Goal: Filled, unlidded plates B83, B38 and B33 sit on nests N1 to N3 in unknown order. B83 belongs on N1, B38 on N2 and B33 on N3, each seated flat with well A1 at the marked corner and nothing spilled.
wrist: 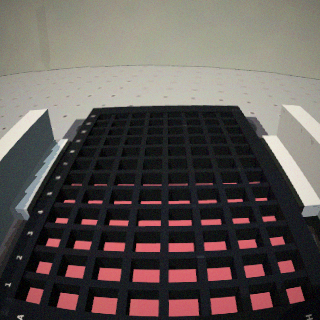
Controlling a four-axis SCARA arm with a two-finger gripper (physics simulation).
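Note:
A black multiwell plate fills the lower middle of the wrist view. Its nearer wells show pink-red filling; the far wells look dark inside. Numbers rise from 1 along its left edge and a letter A shows at the bottom left, so well A1 is at the near left corner. No plate name is readable. My gripper is shut on this plate, with a pale finger pad against each long side. Dark grey corners of a nest show beyond the plate's far end. The marked corner and the other two plates do not show.
A pale table top with small dark holes stretches beyond the plate. A plain greenish-grey wall stands behind it.

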